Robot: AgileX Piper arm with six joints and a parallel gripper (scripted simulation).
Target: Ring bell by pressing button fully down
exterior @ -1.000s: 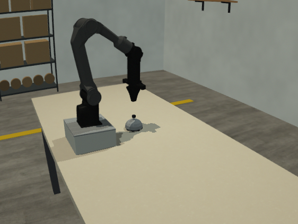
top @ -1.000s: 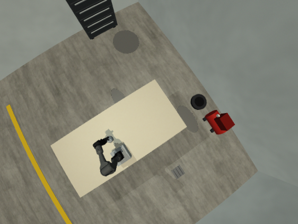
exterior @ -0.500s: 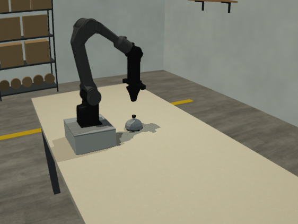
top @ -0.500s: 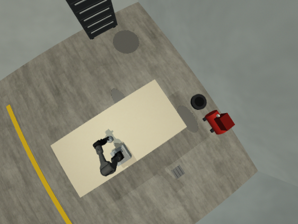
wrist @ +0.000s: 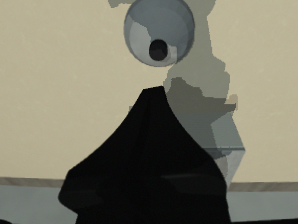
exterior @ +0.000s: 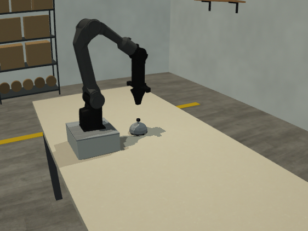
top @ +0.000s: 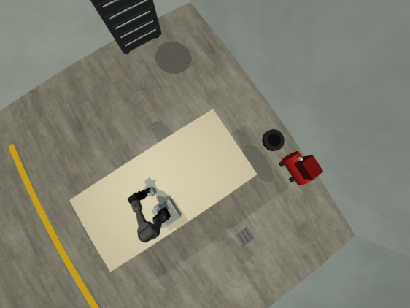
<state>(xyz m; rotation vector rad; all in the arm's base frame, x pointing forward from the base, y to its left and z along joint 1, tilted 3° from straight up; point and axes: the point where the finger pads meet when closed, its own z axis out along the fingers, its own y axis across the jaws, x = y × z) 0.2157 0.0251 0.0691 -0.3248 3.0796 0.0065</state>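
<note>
The bell button lies 90 mm below my hand. Also, from my hand: bell (100 mm below).
</note>
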